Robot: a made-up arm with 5 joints.
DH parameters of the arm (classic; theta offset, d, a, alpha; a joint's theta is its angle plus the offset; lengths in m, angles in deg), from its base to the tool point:
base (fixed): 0 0 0.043 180
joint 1: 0 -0.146 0.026 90
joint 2: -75.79 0 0.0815 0
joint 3: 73.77 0 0.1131 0
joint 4: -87.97 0.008 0 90
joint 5: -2.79 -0.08 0 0
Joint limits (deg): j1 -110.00..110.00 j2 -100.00..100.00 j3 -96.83..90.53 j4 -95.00..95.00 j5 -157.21..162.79
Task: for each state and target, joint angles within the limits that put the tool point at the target. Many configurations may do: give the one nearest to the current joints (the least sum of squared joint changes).
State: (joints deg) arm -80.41 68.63 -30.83 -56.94 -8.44
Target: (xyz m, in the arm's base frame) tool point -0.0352 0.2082 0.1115
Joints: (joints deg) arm -108.52 55.64 10.22 -95.00 -8.44
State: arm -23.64 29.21 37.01 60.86 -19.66
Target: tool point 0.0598 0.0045 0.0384
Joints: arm 12.39 46.01 50.85 56.88 -19.66
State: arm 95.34 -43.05 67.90 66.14 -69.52
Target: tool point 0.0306 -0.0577 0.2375
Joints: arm 109.92 -96.19 27.68 87.85 -69.52
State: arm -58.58 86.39 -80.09 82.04 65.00
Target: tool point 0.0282 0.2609 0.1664
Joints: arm -91.49 65.08 -94.76 72.27 65.00
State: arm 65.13 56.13 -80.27 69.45 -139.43
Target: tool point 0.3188 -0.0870 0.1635
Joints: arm 19.09 66.44 -81.51 36.30 -139.43
